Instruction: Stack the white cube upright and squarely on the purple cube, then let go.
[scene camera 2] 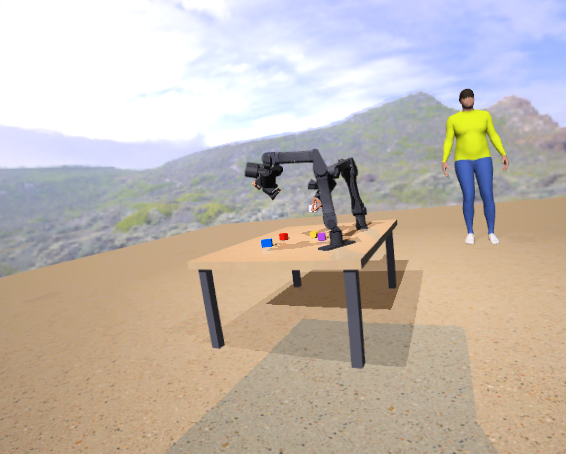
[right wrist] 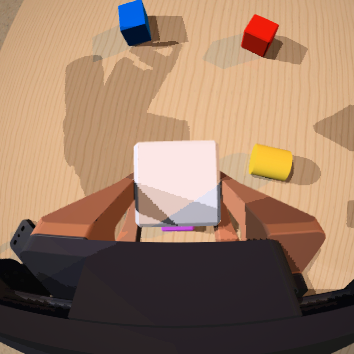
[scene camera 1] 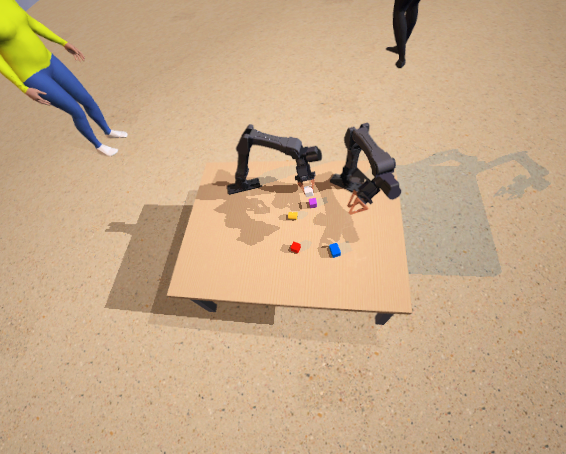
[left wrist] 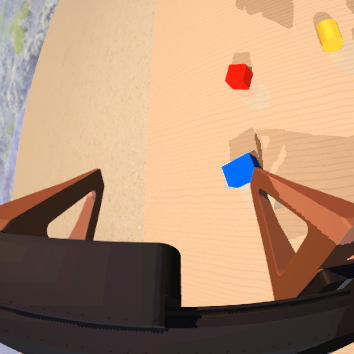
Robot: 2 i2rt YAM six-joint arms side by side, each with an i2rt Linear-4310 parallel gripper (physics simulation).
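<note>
The white cube (scene camera 1: pixel 308 191) (scene camera 2: pixel 312 208) (right wrist: pixel 176 172) is held level between the fingers of my right gripper (scene camera 1: pixel 308 188) (right wrist: pixel 177 176), well above the table. The purple cube (scene camera 1: pixel 312 203) (scene camera 2: pixel 321 236) rests on the table below it; the two are apart. In the right wrist view a thin strip of the purple cube (right wrist: pixel 178 229) shows beyond the near edge of the white cube, which hides the rest. My left gripper (scene camera 1: pixel 358 210) (left wrist: pixel 176 176) is open and empty, raised over the right part of the table in scene camera 1.
A yellow cylinder (scene camera 1: pixel 292 216) (left wrist: pixel 330 35) (right wrist: pixel 270 162) lies near the purple cube. A red cube (scene camera 1: pixel 295 247) (scene camera 2: pixel 283 236) (right wrist: pixel 260 35) and a blue block (scene camera 1: pixel 334 250) (scene camera 2: pixel 266 243) (left wrist: pixel 241 171) lie farther from the arm bases on the table (scene camera 1: pixel 225 280).
</note>
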